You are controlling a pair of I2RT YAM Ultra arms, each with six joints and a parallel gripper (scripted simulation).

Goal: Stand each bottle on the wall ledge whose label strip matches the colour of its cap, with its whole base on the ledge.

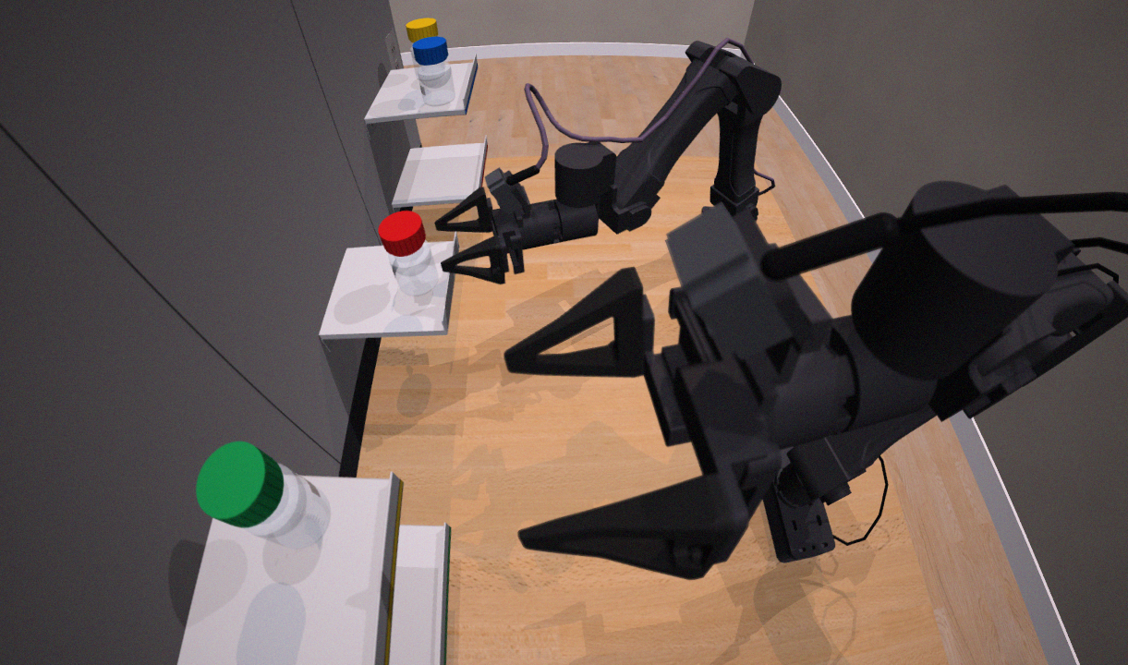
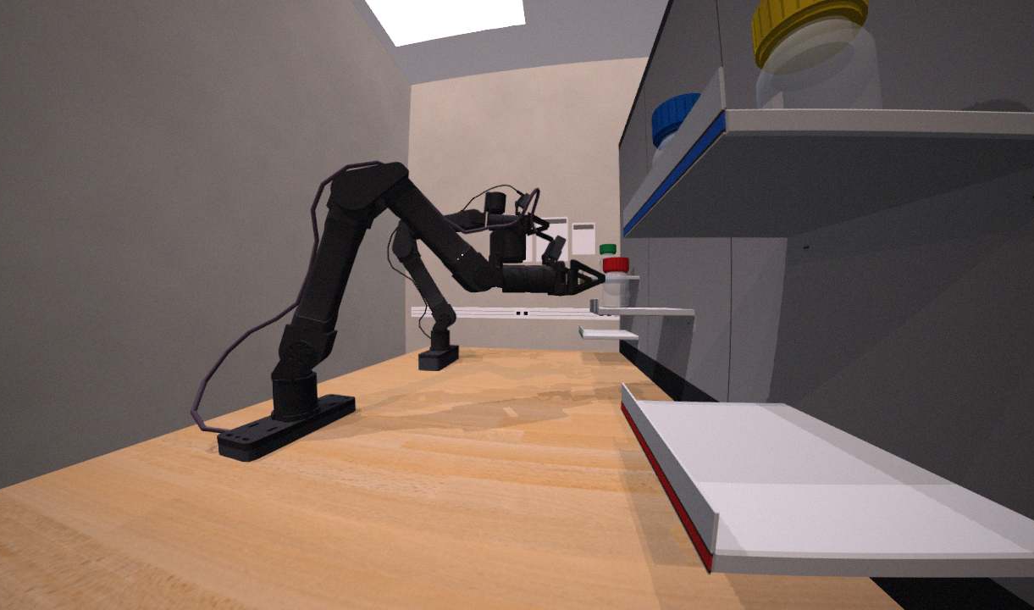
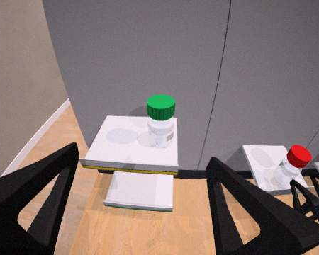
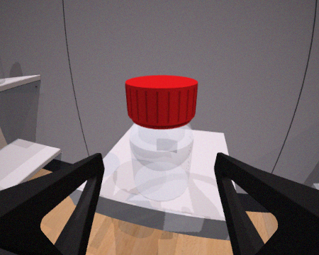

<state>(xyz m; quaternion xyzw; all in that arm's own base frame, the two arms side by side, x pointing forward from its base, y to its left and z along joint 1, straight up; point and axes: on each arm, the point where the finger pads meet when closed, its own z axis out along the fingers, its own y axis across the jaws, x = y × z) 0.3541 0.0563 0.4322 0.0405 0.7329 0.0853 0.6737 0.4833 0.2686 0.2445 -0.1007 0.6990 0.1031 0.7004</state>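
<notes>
The red-capped bottle lies 5 cm ahead of my right hand, 1 cm to the left of it and 1 cm below it. Round my right hand: green-capped bottle (35 cm to the left, 8 cm above, 7 cm ahead); then grey wall (19 cm ahead, 19 cm above, 3 cm to the left); then blue-capped bottle (33 cm to the right, 8 cm above, 6 cm ahead).
Now: left hand 20 cm short of the green-capped bottle, 13 cm above it and 1 cm to the right of it. From my left hand the other things lie so: grey wall (33 cm ahead, 31 cm to the right, 2 cm below); blue-capped bottle (67 cm to the right, 20 cm ahead, 13 cm below); red-capped bottle (33 cm to the right, 22 cm below, 18 cm ahead).
</notes>
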